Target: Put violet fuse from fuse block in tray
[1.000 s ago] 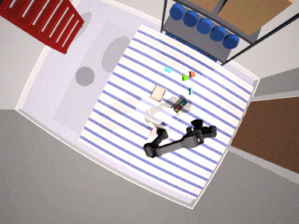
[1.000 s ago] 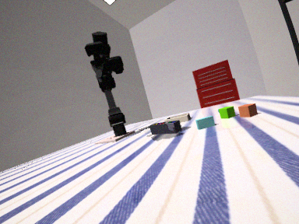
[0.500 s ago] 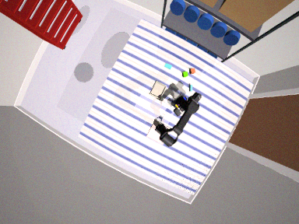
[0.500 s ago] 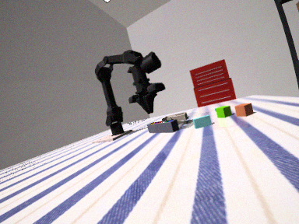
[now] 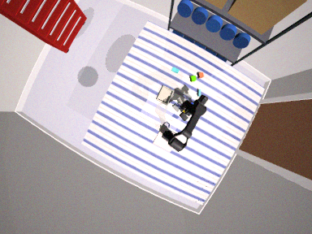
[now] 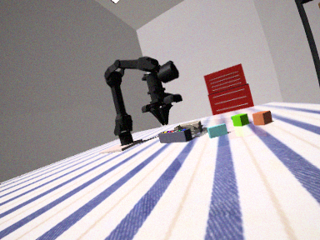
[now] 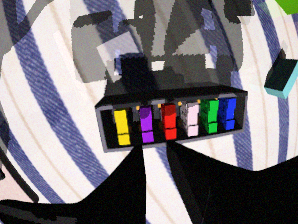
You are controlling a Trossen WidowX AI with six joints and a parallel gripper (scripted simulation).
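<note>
My gripper tip is now 4 cm above the violet fuse. Round my gripper tip: red fuse 2 cm ahead, 4 cm below; then yellow fuse 2 cm behind, 1 cm to the left, 4 cm below; then pink fuse 4 cm ahead, 1 cm to the right, 4 cm below.
</note>
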